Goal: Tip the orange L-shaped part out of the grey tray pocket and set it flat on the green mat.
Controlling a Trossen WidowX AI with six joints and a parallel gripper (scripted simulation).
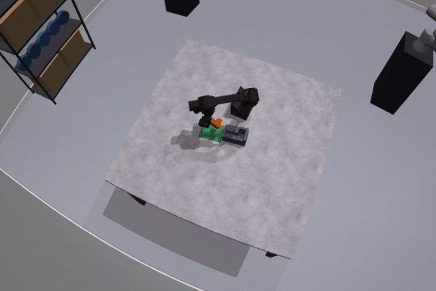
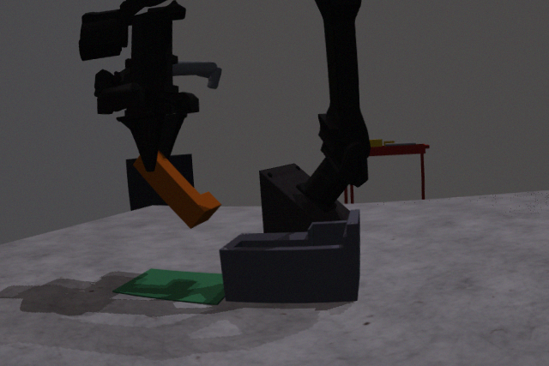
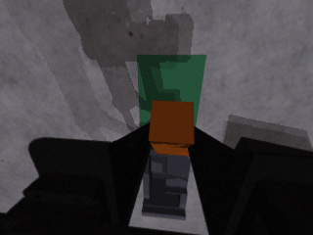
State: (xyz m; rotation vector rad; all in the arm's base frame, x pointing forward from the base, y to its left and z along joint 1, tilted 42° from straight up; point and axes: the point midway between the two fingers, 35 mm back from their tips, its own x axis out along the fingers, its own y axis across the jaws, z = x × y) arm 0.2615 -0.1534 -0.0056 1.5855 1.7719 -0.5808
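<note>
The green mat is 170 mm below my gripper tip and 10 mm to the left of it. Round my gripper tip: orange L-shaped part (30 mm to the left, 30 mm below, 20 mm behind).
</note>
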